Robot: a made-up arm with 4 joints.
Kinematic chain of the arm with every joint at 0, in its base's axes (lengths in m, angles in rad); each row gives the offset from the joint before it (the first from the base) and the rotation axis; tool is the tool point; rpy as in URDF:
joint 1: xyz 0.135 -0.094 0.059 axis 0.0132 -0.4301 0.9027
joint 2: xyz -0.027 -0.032 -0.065 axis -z
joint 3: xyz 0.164 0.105 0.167 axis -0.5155 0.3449 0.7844
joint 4: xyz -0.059 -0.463 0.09 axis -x
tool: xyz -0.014 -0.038 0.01 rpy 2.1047 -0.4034 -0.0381
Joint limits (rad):
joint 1: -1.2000..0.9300
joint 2: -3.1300..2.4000
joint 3: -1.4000..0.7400
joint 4: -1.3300..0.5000
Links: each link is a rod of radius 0.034 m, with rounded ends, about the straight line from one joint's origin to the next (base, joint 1, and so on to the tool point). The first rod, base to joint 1, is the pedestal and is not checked.
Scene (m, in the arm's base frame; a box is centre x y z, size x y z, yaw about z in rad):
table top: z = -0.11
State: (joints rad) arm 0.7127 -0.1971 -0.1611 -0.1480
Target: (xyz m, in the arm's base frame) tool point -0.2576 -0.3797 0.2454
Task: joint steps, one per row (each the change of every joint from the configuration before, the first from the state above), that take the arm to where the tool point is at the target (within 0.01 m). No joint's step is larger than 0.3 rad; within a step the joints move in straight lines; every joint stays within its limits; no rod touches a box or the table.
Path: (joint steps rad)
1: -0.0597 0.2601 0.0470 -0.0078
2: -0.0596 0.2600 0.0471 -0.0078
3: -0.0597 0.2601 0.0470 -0.0078
4: -0.0597 0.2600 0.0470 -0.0078
5: -0.0597 0.2601 0.0471 -0.0078
6: -0.0596 0.2601 0.0470 -0.0078
7: -0.0597 0.2600 0.0470 -0.0078

